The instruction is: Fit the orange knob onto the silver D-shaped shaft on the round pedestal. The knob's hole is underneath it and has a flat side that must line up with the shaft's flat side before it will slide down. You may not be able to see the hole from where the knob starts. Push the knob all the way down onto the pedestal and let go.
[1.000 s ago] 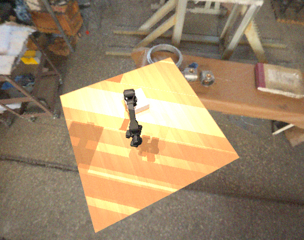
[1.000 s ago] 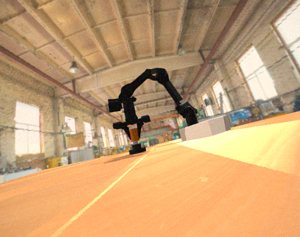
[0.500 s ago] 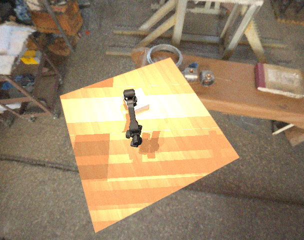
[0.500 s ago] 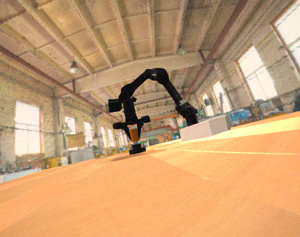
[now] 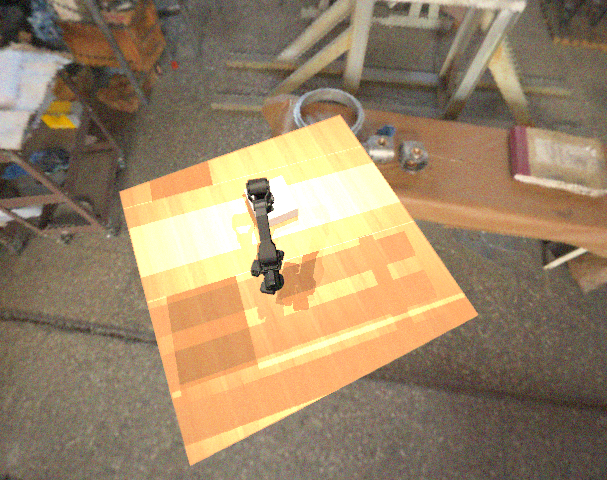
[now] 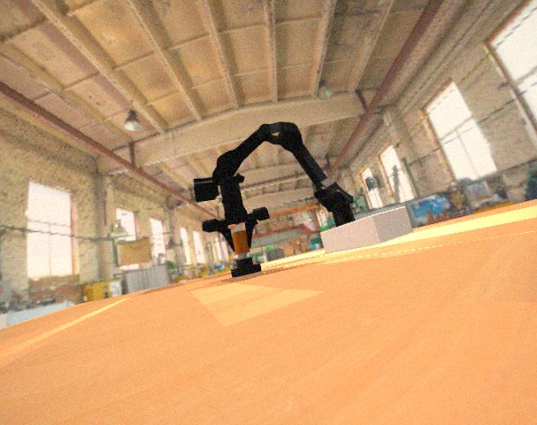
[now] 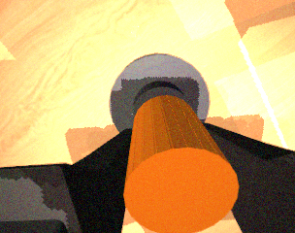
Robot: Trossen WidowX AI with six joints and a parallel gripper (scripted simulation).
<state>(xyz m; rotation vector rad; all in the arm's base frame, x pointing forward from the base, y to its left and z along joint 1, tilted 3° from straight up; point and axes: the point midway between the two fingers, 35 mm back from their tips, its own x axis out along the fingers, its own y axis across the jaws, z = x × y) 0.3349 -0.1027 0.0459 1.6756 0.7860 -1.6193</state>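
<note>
Now: gripper tip 4 cm above the round dark pedestal. Also, from my gripper tip: orange knob (3 cm above).
</note>
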